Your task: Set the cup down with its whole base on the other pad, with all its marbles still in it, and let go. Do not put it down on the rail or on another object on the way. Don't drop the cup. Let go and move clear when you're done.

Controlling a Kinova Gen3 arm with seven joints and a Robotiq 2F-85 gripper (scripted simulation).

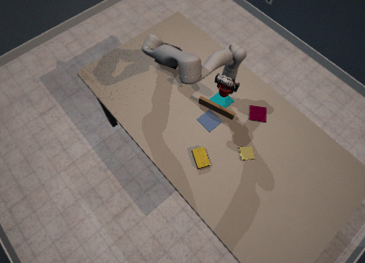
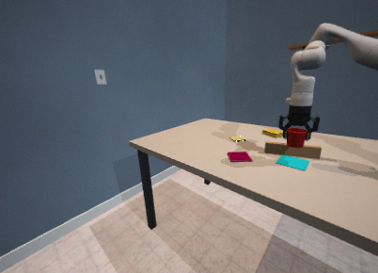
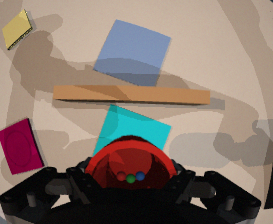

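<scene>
The teal pad is 130 mm below my hand. Also, from my hand: wooden rail: 100 mm below, 80 mm to the right, 20 mm ahead; then blue pad: 160 mm to the right, 130 mm below, 50 mm ahead; then red cup: 20 mm below.
</scene>
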